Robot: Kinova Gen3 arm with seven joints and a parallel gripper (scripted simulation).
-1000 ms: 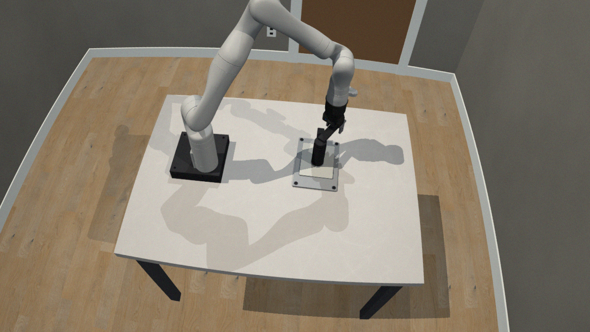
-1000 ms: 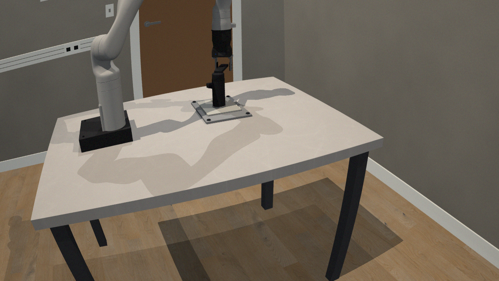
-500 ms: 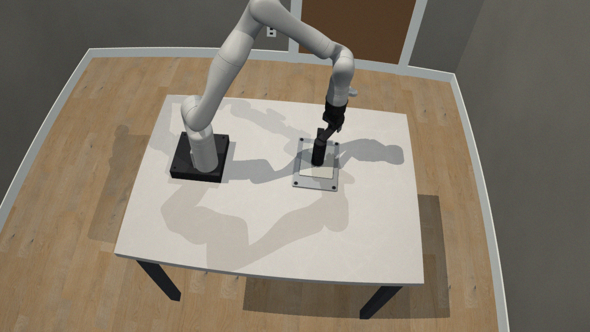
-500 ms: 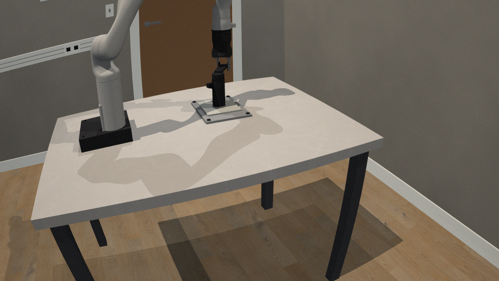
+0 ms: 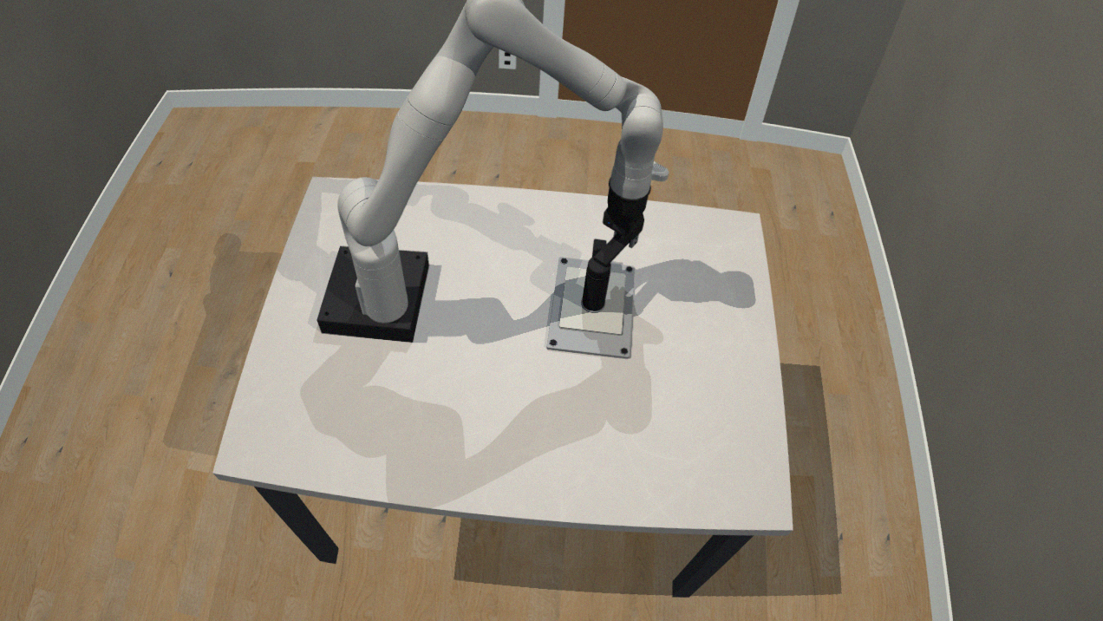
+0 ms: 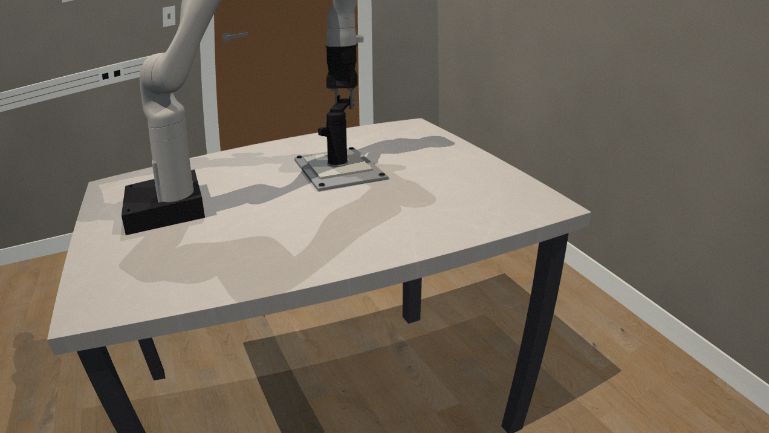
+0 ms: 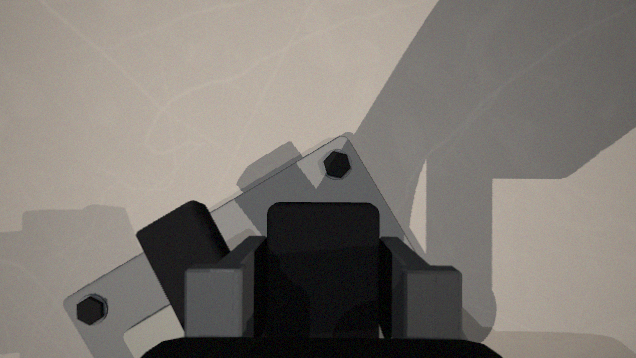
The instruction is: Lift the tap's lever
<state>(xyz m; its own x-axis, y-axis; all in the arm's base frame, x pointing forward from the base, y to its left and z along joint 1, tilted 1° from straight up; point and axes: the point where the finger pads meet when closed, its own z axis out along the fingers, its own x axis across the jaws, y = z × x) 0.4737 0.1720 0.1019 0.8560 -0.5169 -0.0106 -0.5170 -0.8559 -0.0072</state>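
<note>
My gripper is now 30 mm to the left of the black lever and 20 mm past it. Also, from my hand: baseplate: 140 mm below, 80 mm to the right, 50 mm behind.
</note>
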